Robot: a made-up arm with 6 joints.
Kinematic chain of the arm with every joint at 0, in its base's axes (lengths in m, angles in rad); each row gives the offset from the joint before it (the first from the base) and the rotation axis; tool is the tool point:
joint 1: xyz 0 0 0.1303 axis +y
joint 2: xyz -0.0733 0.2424 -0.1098 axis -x
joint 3: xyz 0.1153 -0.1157 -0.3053 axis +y
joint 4: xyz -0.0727 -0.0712 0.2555 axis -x
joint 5: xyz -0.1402 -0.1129 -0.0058 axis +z
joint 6: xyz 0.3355 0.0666 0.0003 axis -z
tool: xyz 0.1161 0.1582 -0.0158
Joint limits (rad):
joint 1: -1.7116..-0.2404
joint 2: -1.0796..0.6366
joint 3: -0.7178..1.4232
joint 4: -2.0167..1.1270
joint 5: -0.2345..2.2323
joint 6: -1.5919..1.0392
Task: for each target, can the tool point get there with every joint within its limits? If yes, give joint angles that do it. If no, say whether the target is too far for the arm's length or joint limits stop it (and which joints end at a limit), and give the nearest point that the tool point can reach.
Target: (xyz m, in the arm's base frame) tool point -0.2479 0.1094 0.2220
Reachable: yes | joints -0.9843 -0.2689 0.8986 -0.6699 1.9960 -0.1208
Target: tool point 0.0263 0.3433 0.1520
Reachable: yes | joints -1.2764 -0.6646 -0.1890 -0.2375 0.5990 0.0632
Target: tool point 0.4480 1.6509 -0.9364
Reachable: no: too far | nearest point 0.2770 0.7920 -0.5292 | short by 0.966 m
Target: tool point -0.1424 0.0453 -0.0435
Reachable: yes | joints -0.4138 -0.9158 0.2865 -1.1854 1.3018 -1.3575
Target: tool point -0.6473 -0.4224 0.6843
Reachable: no: joint limits stop it (at a limit: joint 1, joint 4) | nearest point -0.2833 -0.0885 0.5240 | short by 0.519 m
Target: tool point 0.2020 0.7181 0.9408
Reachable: no: joint limits stop it (at a limit: joint 1, joint 2, joint 3) | nearest point 0.2439 0.5441 0.7428 | short by 0.267 m
